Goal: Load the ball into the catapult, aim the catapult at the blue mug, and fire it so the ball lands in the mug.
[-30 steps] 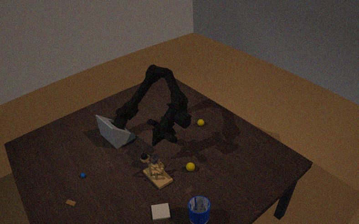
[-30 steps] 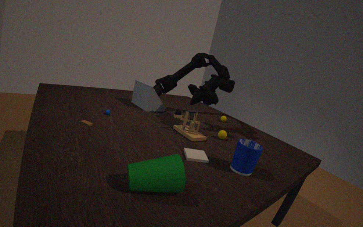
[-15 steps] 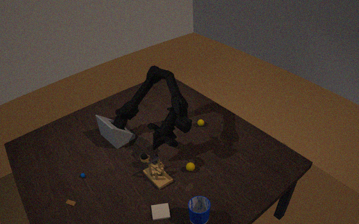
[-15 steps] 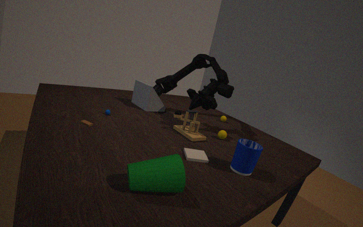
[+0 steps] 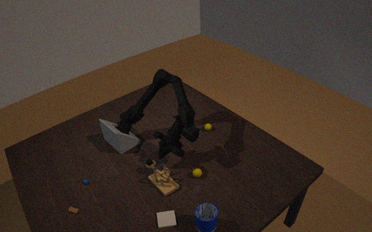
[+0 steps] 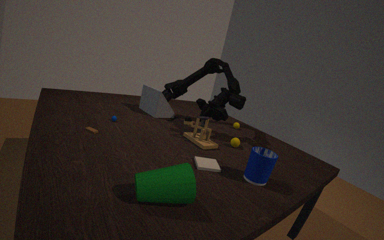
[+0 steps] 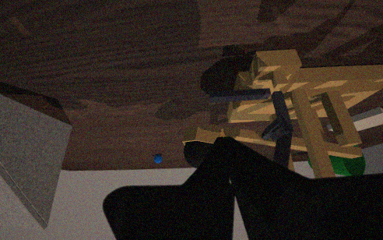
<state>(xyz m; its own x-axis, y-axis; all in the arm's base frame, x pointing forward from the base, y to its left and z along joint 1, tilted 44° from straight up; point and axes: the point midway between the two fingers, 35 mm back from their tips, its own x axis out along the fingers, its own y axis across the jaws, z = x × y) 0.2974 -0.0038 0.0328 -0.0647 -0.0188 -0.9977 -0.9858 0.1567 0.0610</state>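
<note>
My gripper tip is now 20 mm past the dark ball, 40 mm to the left of it and 10 mm above it. From my gripper tip the other things lie so: wooden catapult 50 mm ahead, 30 mm to the right, 10 mm below; then white tile 240 mm ahead, 200 mm to the right, 60 mm below; then yellow ball 170 mm ahead, 80 mm to the left, 40 mm below.
</note>
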